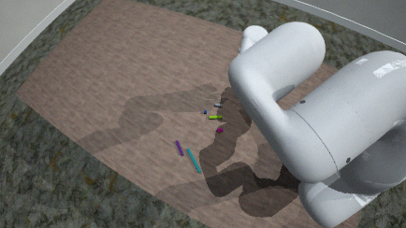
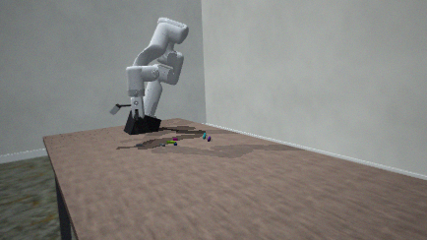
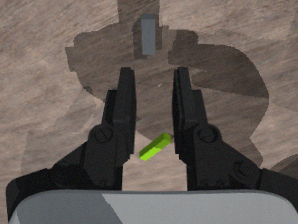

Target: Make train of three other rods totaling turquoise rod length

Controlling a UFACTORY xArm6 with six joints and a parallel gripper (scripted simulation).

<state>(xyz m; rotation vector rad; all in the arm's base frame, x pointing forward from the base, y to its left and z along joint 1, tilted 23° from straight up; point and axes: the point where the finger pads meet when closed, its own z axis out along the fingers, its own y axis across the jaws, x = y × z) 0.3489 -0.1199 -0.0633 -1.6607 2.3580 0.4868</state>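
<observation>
The grey rod is 80 mm below my hand. From my hand the other things lie so: blue rod: 100 mm ahead, 140 mm to the left, 80 mm below; magenta rod: 10 mm ahead, 170 mm to the left, 80 mm below; lime rod: 50 mm ahead, 140 mm to the left, 80 mm below.
</observation>
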